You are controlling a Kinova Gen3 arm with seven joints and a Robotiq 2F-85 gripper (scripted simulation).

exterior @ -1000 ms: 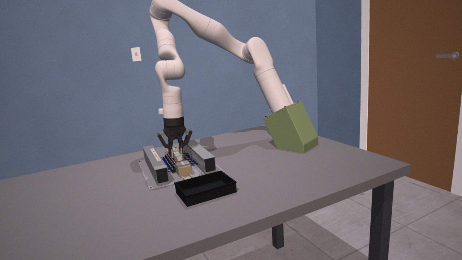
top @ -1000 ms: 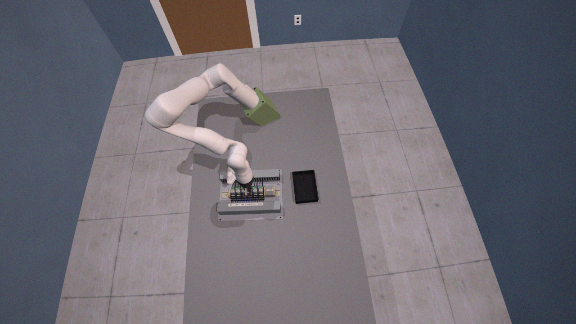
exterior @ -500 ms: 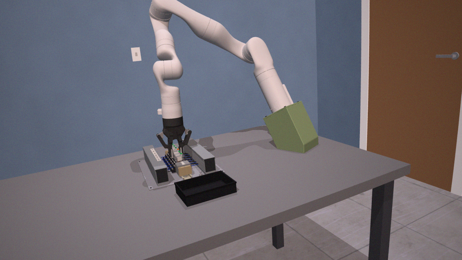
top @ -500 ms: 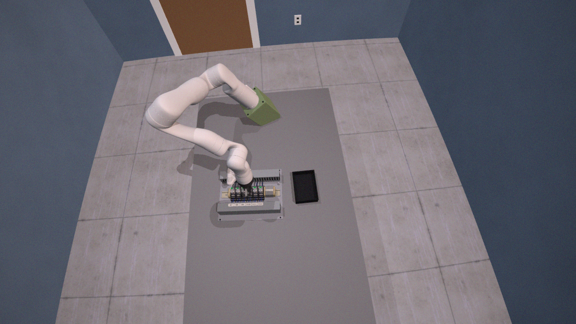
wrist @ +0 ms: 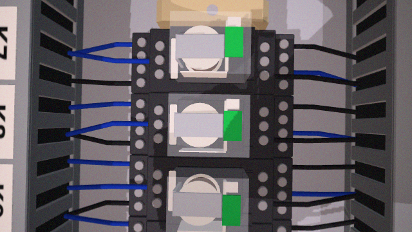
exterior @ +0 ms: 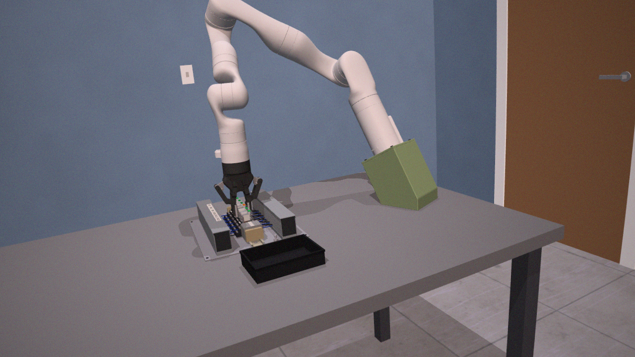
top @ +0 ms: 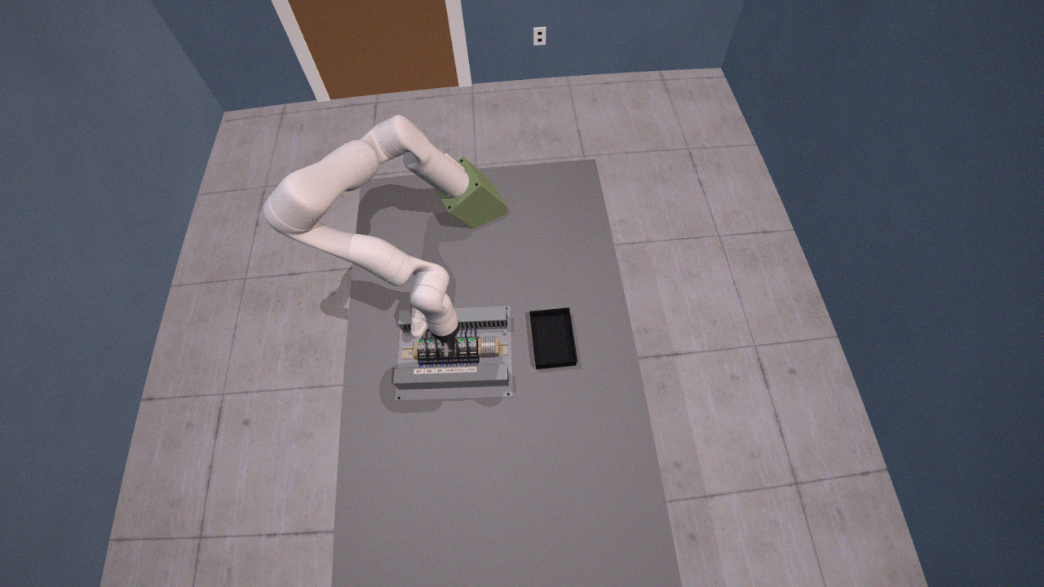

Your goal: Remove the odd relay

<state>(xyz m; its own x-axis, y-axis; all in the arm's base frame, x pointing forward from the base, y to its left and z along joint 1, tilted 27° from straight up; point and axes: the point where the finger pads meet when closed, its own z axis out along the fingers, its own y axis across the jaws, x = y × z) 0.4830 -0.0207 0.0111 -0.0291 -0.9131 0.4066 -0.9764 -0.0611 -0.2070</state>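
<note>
Now: the relay 10 mm below my hand. Also, from my hand: black parts tray: 280 mm to the left, 40 mm below, 10 mm behind; relay panel: 30 mm below.
</note>
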